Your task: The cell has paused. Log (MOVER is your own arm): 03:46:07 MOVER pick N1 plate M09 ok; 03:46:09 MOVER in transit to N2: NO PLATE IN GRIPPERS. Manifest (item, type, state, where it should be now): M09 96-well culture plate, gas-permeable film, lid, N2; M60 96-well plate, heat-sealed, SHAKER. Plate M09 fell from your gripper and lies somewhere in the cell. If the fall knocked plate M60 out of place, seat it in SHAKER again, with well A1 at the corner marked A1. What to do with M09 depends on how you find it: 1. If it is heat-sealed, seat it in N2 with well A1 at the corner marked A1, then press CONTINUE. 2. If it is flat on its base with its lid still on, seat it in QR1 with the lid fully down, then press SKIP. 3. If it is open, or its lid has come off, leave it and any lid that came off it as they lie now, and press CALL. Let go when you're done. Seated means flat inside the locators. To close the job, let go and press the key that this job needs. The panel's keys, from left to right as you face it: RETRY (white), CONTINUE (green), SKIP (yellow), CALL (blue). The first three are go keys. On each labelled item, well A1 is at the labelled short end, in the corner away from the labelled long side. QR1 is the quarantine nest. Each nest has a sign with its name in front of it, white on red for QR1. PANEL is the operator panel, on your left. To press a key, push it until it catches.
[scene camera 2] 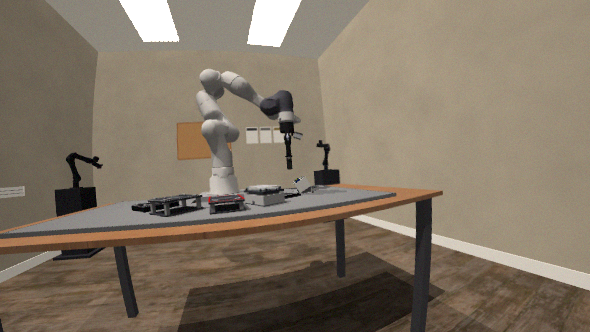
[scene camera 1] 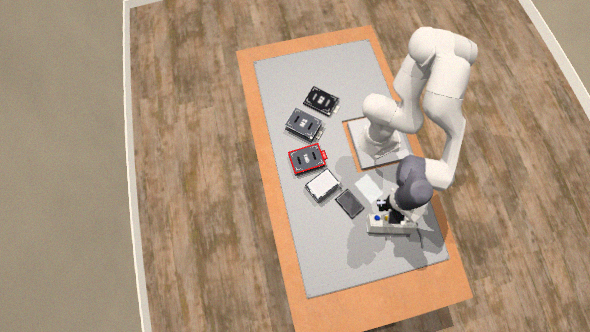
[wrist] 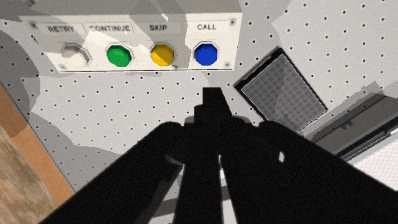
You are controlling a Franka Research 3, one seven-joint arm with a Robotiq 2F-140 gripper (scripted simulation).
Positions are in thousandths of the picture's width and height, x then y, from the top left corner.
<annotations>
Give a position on a dark plate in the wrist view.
695, 404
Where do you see an operator panel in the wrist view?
240, 154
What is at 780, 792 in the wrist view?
The gripper.
</annotations>
